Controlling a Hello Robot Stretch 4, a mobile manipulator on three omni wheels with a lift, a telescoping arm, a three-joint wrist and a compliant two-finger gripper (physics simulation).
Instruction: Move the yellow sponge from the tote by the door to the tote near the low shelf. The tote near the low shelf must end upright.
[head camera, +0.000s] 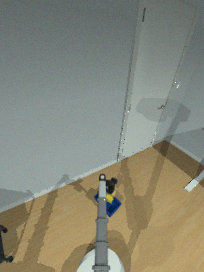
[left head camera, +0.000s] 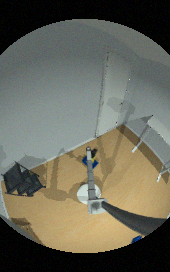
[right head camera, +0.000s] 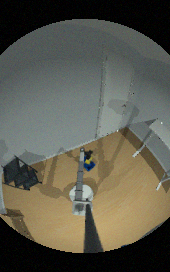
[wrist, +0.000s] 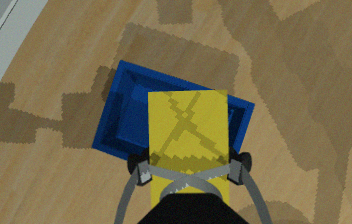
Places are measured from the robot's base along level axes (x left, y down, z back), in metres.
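Pixels of known places: gripper, fingertip midpoint: (head camera: 110, 197) (left head camera: 91, 159) (right head camera: 87, 160) (wrist: 188, 159).
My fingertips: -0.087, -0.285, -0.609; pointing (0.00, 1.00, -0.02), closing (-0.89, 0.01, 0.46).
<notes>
For each thing: its top centre in the pictures, then the offset to it from my fingertips, as dx, dy, dz. "spot": a spot on its surface instead. Level surfaces: height alone.
- yellow sponge, middle of its top: (wrist: 188, 154) (head camera: 110, 194) -0.006, -0.042, -0.011
- dark shelf unit, surface spot: (left head camera: 22, 181) spot: +0.954, -0.418, +0.543
- white table, its level: dy -0.637
The yellow sponge (wrist: 189, 125) (head camera: 110, 197) (right head camera: 89, 162) is held between the fingers of my gripper (wrist: 188, 159) (head camera: 111, 185) (right head camera: 88, 154), which is shut on it. The sponge hangs above the blue tote by the door (wrist: 109, 106) (head camera: 115, 207) (left head camera: 89, 164) (right head camera: 90, 168), clear of its rim. That tote stands upright on the floor; the sponge covers part of its right half in the wrist view. Another blue tote (left head camera: 137, 239) shows partly at the lower right edge of the left head view; whether it is upright is too small to tell.
The white door (head camera: 160, 75) (left head camera: 116, 90) is in the wall beyond the near tote. A dark shelf unit (left head camera: 22, 181) (right head camera: 21, 175) stands at the left. A white table (left head camera: 162, 129) (right head camera: 162, 132) stands at the right, its legs reaching the floor. My round base (left head camera: 83, 194) is behind the near tote.
</notes>
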